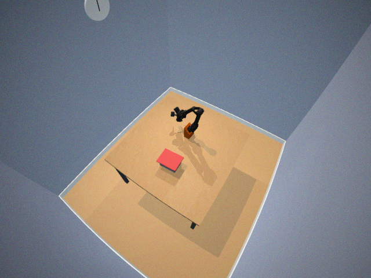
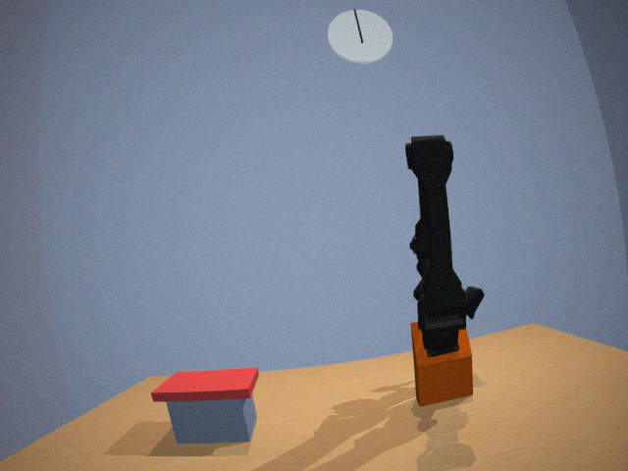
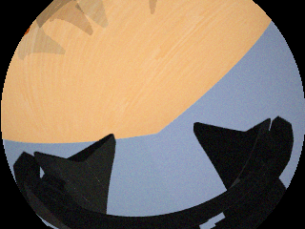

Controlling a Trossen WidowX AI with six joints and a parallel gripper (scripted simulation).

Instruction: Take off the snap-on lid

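Now: the red lid 550 mm ahead of my gripper tip, 290 mm to the left of it and 30 mm below it. Round my gripper tip: storage box (550 mm ahead, 290 mm to the left, 80 mm below).
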